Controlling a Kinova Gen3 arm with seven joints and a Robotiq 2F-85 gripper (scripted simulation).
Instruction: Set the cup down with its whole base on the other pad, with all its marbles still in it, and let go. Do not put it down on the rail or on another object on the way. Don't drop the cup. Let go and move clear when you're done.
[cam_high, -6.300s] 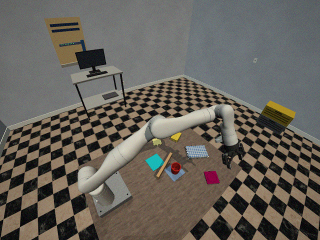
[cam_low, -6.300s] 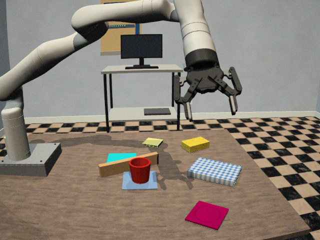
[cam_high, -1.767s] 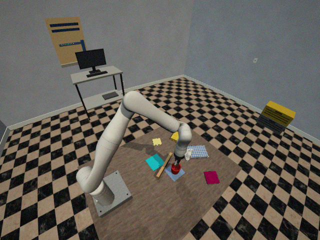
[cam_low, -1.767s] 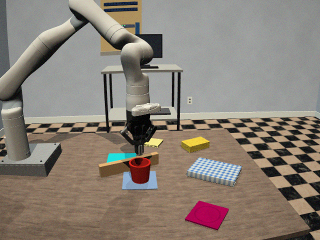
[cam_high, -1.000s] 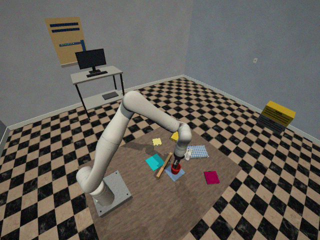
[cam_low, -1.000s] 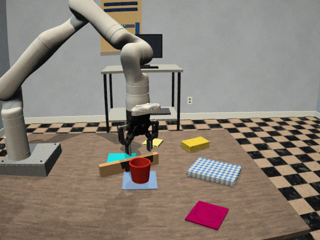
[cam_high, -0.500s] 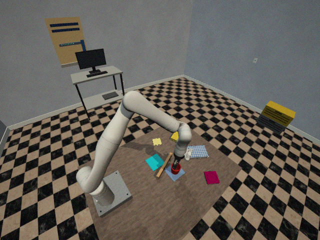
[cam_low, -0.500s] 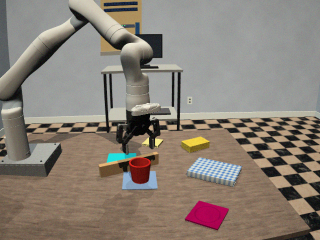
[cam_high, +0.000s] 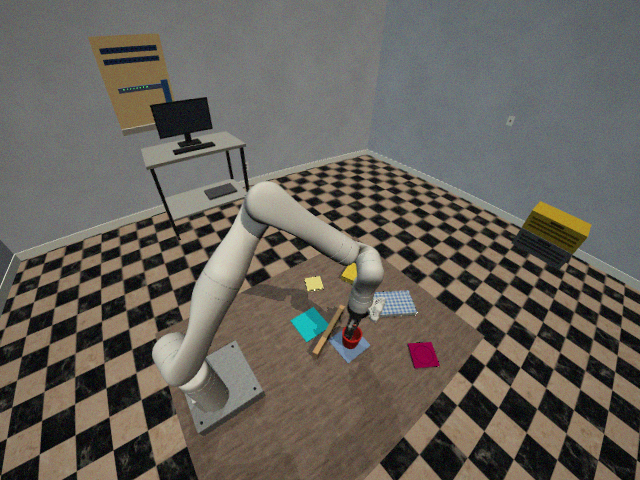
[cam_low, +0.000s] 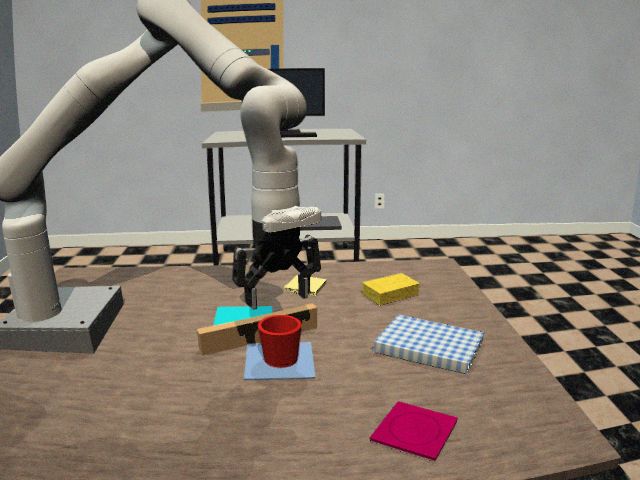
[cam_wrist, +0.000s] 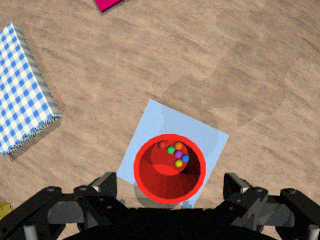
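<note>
Right now the red cup is 10 cm below my hand. Also, from my hand: tan wooden rail (11 cm below, 8 cm to the left, 4 cm behind); yellow block (27 cm to the left, 24 cm ahead, 11 cm below).
</note>
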